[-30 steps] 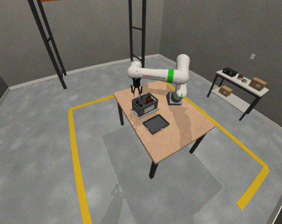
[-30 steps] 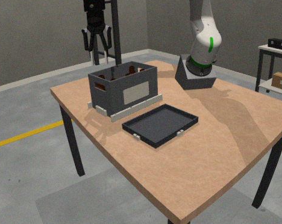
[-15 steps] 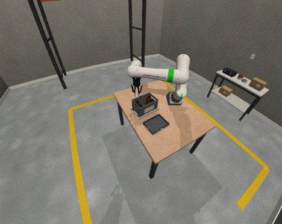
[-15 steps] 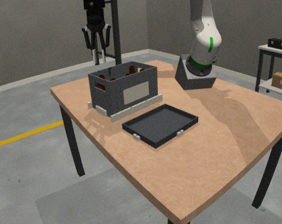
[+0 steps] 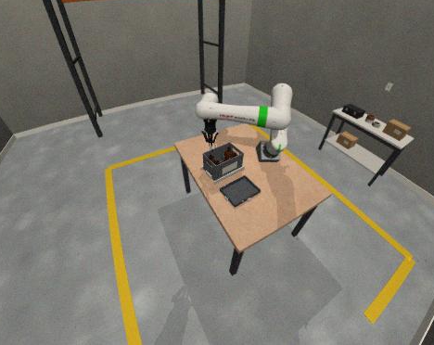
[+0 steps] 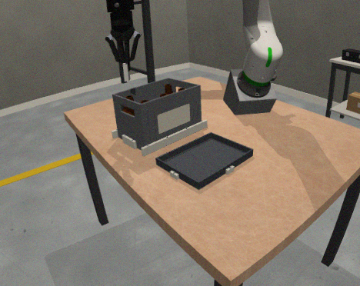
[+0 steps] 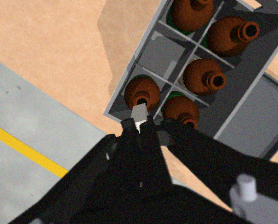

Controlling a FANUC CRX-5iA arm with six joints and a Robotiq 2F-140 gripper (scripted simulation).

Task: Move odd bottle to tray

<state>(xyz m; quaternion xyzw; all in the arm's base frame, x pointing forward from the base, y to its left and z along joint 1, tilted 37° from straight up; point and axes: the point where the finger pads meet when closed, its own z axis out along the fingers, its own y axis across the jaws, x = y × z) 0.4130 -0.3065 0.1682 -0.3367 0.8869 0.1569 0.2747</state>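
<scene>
Right now my hand is 17 cm above the dark grey crate, 9 cm past it and 4 cm to the right of it. Round my hand: dark tray 31 cm to the left, 24 cm below, 7 cm behind; then bottle 18 cm behind, 17 cm below, 1 cm to the right.
</scene>
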